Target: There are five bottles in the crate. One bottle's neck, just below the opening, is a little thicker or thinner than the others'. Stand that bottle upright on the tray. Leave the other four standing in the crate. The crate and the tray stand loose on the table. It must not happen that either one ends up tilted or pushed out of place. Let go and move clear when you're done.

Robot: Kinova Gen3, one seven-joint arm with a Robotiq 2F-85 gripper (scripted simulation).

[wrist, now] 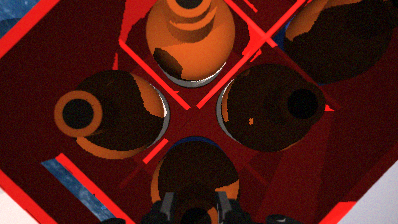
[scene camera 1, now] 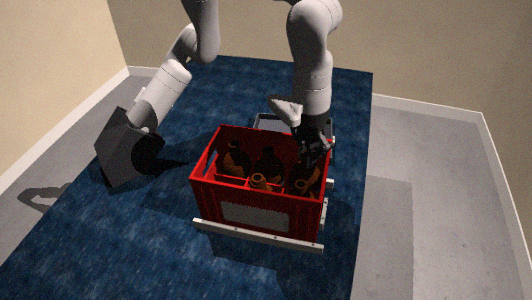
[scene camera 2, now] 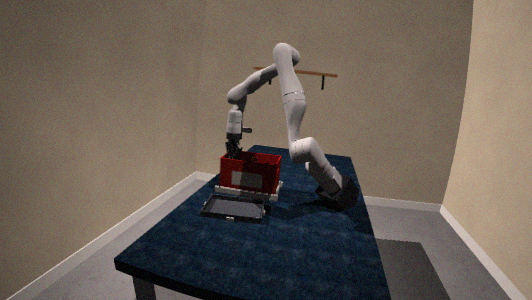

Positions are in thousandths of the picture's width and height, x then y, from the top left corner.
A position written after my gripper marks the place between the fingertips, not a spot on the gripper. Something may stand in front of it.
In view: my gripper (scene camera 1: 576,542), a grey tray (scene camera 2: 409,688), a red crate (wrist: 858,708), a bottle (scene camera 1: 445,545), a bottle (scene camera 1: 510,558), a bottle (wrist: 288,511) and a pale strip (scene camera 1: 507,798).
